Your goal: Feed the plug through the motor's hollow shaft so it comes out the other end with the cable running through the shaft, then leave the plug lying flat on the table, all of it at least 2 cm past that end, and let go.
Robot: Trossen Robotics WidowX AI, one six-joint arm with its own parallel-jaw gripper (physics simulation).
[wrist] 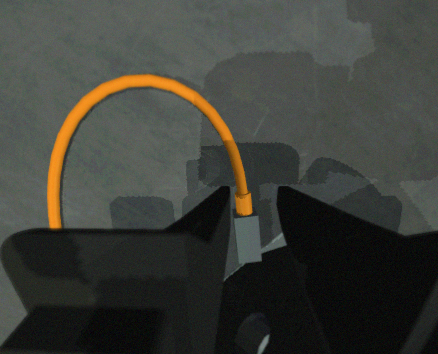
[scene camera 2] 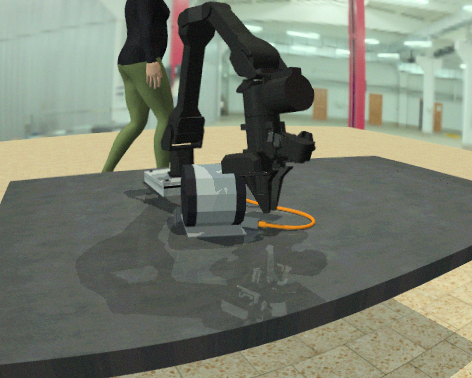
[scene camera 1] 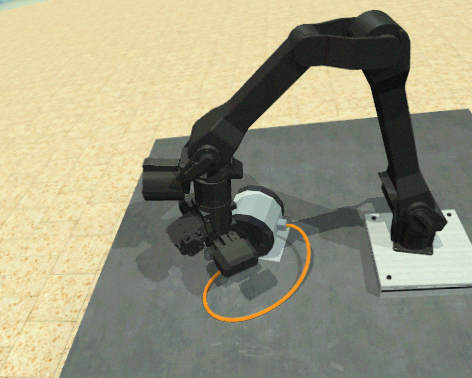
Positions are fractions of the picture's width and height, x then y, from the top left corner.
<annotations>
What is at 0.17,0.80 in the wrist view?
My gripper.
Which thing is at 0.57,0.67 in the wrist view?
A grey plug.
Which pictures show my gripper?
The wrist view, scene camera 2 and scene camera 1: all of them.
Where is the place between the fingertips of my gripper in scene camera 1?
0.46,0.69
</annotations>
